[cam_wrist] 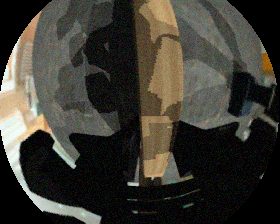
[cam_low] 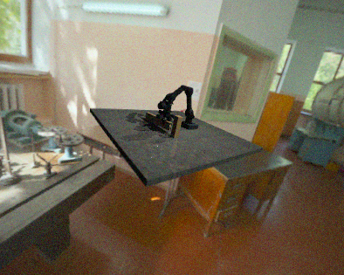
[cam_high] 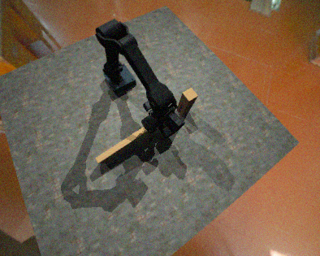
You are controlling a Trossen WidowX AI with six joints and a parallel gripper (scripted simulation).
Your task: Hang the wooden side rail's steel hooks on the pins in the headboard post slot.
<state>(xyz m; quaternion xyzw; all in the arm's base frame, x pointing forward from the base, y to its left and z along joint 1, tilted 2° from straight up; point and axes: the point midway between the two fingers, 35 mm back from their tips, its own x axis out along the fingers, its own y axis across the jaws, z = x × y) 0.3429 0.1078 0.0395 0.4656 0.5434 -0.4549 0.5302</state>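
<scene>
The headboard post is 16 cm to the left of my gripper tip, 4 cm above it and 2 cm behind it.
</scene>
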